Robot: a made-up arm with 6 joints. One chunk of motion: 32 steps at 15 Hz.
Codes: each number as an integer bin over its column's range. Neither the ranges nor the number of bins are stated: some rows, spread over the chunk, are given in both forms.
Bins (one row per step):
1: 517 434 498 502 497 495
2: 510 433 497 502 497 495
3: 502 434 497 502 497 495
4: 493 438 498 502 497 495
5: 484 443 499 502 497 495
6: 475 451 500 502 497 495
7: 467 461 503 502 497 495
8: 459 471 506 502 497 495
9: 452 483 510 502 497 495
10: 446 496 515 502 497 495
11: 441 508 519 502 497 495
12: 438 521 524 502 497 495
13: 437 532 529 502 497 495
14: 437 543 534 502 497 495
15: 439 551 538 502 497 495
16: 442 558 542 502 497 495
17: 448 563 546 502 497 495
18: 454 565 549 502 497 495
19: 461 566 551 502 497 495
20: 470 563 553 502 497 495
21: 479 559 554 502 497 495
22: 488 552 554 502 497 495
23: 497 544 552 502 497 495
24: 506 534 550 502 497 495
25: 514 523 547 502 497 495
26: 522 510 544 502 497 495
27: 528 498 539 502 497 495
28: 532 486 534 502 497 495
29: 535 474 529 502 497 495
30: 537 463 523 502 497 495
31: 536 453 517 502 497 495
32: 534 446 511 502 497 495
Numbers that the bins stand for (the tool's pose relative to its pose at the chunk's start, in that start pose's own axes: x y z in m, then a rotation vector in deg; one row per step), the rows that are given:
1: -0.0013 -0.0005 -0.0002 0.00 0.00 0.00
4: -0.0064 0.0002 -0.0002 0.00 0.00 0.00
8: -0.0135 0.0054 0.0007 0.00 0.00 0.00
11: -0.0173 0.0114 0.0020 0.00 0.00 0.00
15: -0.0177 0.0182 0.0039 0.00 0.00 0.00
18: -0.0146 0.0205 0.0050 0.00 0.00 0.00
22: -0.0074 0.0184 0.0055 0.00 0.00 0.00
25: -0.0020 0.0138 0.0048 0.00 0.00 0.00
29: 0.0025 0.0059 0.0030 0.00 0.00 0.00
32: 0.0023 0.0014 0.0012 0.00 0.00 0.00
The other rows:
2: -0.0028 -0.0007 -0.0003 0.00 0.00 0.00
3: -0.0045 -0.0005 -0.0003 0.00 0.00 0.00
5: -0.0083 0.0010 -0.0001 0.00 0.00 0.00
6: -0.0102 0.0022 0.0001 0.00 0.00 0.00
7: -0.0118 0.0038 0.0004 0.00 0.00 0.00
9: -0.0150 0.0074 0.0011 0.00 0.00 0.00
10: -0.0162 0.0094 0.0016 0.00 0.00 0.00
12: -0.0179 0.0134 0.0025 0.00 0.00 0.00
13: -0.0181 0.0152 0.0030 0.00 0.00 0.00
14: -0.0181 0.0170 0.0035 0.00 0.00 0.00
16: -0.0171 0.0194 0.0043 0.00 0.00 0.00
17: -0.0158 0.0202 0.0047 0.00 0.00 0.00
19: -0.0131 0.0207 0.0052 0.00 0.00 0.00
20: -0.0112 0.0202 0.0054 0.00 0.00 0.00
21: -0.0093 0.0195 0.0055 0.00 0.00 0.00
23: -0.0055 0.0171 0.0053 0.00 0.00 0.00
24: -0.0036 0.0155 0.0051 0.00 0.00 0.00
26: -0.0003 0.0117 0.0045 0.00 0.00 0.00
27: 0.0010 0.0098 0.0040 0.00 0.00 0.00
28: 0.0018 0.0078 0.0035 0.00 0.00 0.00
30: 0.0029 0.0042 0.0024 0.00 0.00 0.00
31: 0.0027 0.0026 0.0018 0.00 0.00 0.00

